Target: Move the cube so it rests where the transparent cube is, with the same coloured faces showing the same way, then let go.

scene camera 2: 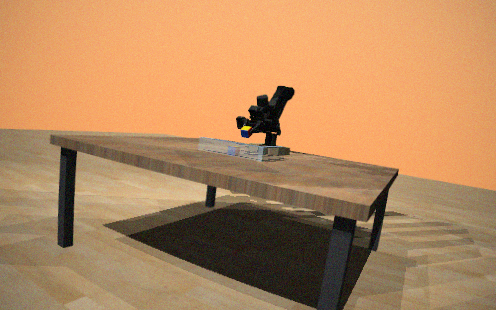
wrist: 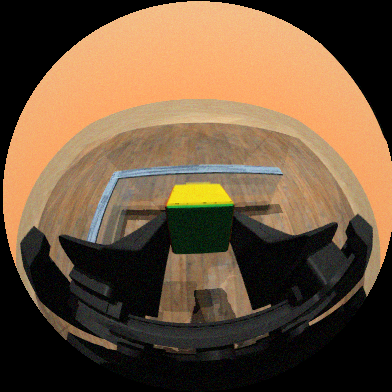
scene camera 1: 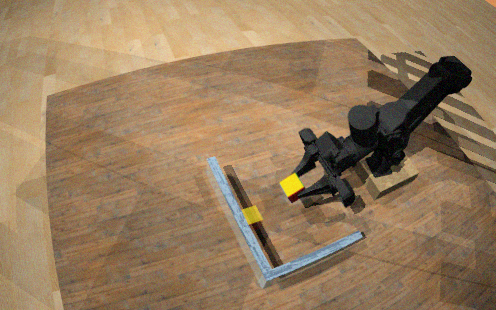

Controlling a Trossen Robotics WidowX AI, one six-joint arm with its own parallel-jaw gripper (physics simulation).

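Where they show: gripper, fingertip midpoint: (scene camera 2: 246,132) (wrist: 198,214) (scene camera 1: 292,188); arm's base, origin of the base link: (scene camera 2: 270,145) (scene camera 1: 378,166).
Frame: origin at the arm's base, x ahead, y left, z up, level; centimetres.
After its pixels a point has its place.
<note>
The cube (scene camera 1: 291,185) @[x 29.8, y 5.6, z 8.1 cm] (scene camera 2: 245,131) @[x 31.1, y 6.4, z 6.7 cm] (wrist: 200,227) @[x 27.3, y 5.0, z 7.8 cm] is held in the air above the table, with yellow on top. A red side shows in scene camera 1, a blue side in scene camera 2, and a dark green side faces the wrist camera. My gripper (scene camera 1: 298,187) @[x 29.1, y 5.3, z 6.4 cm] (wrist: 198,214) @[x 29.1, y 5.3, z 6.4 cm] is shut on the cube, one finger on each side. The transparent cube (scene camera 1: 252,214) (scene camera 2: 233,151) stands on the table against the inner side of the long wall, yellow on top, bluish in scene camera 2. It is hidden behind the held cube in the wrist view.
A low L-shaped wall with a pale blue top (scene camera 1: 240,220) @[x 40.4, y 8.1, z 1.9 cm] (scene camera 2: 261,153) @[x 39.0, y 22.0, z -0.8 cm] (wrist: 200,169) @[x 40.1, y 6.2, z 1.8 cm] borders the transparent cube's side of the table (scene camera 1: 125,150) @[x 64.3, y -20.2, z -4.2 cm] (scene camera 2: 200,167) @[x 78.7, y 28.0, z -4.2 cm]. Its short arm runs toward the arm's base block (scene camera 1: 395,181) @[x -3.0, y 5.8, z 0.0 cm].
</note>
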